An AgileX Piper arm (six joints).
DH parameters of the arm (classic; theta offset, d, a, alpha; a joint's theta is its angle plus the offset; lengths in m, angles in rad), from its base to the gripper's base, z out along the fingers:
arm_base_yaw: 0 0.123 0 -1.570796
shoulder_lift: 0.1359 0 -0.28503 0
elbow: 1.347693 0 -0.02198 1.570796
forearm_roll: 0 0.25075 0 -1.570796
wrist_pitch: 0 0 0 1.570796
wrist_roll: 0 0.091 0 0
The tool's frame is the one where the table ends.
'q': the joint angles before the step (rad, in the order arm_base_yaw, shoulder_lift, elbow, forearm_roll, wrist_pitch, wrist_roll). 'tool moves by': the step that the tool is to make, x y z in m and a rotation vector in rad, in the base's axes. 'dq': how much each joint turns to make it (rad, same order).
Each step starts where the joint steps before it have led.
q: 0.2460, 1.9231, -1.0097, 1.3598, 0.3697, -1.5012
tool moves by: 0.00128, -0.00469, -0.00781, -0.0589, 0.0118, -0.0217
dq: 0.0000, 0.0152, -0.0001, -0.0876, -0.0503, 0.0714
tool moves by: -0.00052, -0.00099, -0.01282, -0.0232, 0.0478, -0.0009
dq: 0.0000, 0.0327, -0.0033, -0.0798, -0.0008, 0.0773
